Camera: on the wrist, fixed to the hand. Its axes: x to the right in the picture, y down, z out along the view.
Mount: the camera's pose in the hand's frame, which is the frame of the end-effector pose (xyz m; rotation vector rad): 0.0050 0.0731 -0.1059 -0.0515 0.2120 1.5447
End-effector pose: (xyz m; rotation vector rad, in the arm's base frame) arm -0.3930 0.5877 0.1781 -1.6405 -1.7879 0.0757
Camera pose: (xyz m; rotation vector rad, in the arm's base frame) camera -0.2754 0.5639 0.2249 -2.5254 -0.0454 0.5031
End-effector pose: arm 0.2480 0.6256 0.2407 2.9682 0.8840 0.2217
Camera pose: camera 0.2762 0.5665 0.3516 -2.6643 1.4176 -0.4942
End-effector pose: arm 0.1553 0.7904 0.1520 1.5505 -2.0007 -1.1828
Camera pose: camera 0.1819 0.7476 0.2705 -0.1619 -2.0757 -0.3398
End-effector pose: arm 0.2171 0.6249 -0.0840 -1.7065 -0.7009 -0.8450
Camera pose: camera 0.2572 0.5035 -0.0995 -1.5793 0.7948 0.0942
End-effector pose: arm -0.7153 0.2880 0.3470 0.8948 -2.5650 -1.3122
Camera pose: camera -0.7137 0.2438 0.4680 -0.8476 -1.9753 -0.6390
